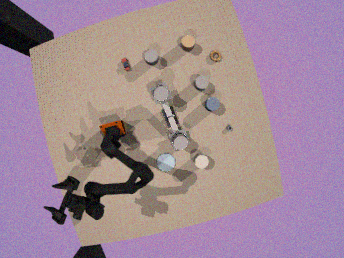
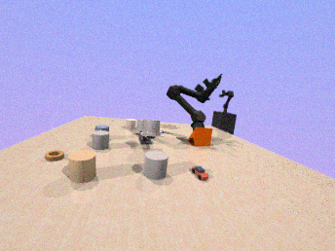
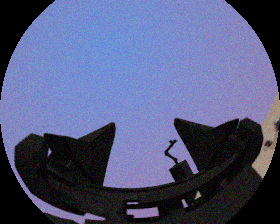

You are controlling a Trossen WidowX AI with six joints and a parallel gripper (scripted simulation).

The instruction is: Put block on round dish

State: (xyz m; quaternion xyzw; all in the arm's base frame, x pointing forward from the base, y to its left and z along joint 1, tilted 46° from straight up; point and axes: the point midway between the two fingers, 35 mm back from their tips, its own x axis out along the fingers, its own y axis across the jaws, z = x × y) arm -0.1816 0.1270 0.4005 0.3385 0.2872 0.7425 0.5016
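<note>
Now: gripper tip 520 mm short of the pale bluish block, 420 mm above it and 40 mm to the right of it. From my gripper tip the other things lie so: cream cup 580 mm ahead, 430 mm below, 100 mm to the right; then balance beam 500 mm ahead, 420 mm below, 170 mm to the left; then round light-blue dish 460 mm below, 410 mm ahead, 60 mm to the right.
</note>
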